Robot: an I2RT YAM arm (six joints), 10 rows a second.
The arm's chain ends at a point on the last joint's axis. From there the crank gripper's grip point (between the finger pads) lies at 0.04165 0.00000 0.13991 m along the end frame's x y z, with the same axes.
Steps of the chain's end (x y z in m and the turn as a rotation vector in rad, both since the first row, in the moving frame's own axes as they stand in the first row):
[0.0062, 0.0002, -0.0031, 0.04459, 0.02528, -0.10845]
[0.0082, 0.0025, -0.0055, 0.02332, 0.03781, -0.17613]
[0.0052, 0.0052, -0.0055, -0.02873, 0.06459, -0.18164]
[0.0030, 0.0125, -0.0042, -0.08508, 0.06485, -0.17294]
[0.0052, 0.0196, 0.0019, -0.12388, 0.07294, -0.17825]
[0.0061, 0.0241, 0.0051, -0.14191, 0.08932, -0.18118]
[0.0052, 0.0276, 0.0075, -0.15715, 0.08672, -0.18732]
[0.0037, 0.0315, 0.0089, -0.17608, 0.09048, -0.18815]
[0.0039, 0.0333, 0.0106, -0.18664, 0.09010, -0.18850]
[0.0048, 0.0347, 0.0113, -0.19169, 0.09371, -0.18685]
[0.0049, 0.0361, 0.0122, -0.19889, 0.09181, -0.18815]
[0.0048, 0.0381, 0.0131, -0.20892, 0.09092, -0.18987]
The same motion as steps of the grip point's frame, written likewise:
[0.0091, -0.0107, -0.0044, 0.04459, 0.02528, -0.10845]
[0.0125, -0.0085, -0.0073, 0.02332, 0.03781, -0.17613]
[0.0138, 0.0008, -0.0084, -0.02873, 0.06459, -0.18164]
[0.0123, 0.0163, -0.0074, -0.08508, 0.06485, -0.17294]
[0.0161, 0.0283, -0.0021, -0.12388, 0.07294, -0.17825]
[0.0194, 0.0349, 0.0000, -0.14191, 0.08932, -0.18118]
[0.0184, 0.0402, 0.0023, -0.15715, 0.08672, -0.18732]
[0.0176, 0.0466, 0.0031, -0.17608, 0.09048, -0.18815]
[0.0179, 0.0498, 0.0046, -0.18664, 0.09010, -0.18850]
[0.0193, 0.0519, 0.0050, -0.19169, 0.09371, -0.18685]
[0.0193, 0.0542, 0.0059, -0.19889, 0.09181, -0.18815]
[0.0192, 0.0575, 0.0066, -0.20892, 0.09092, -0.18987]

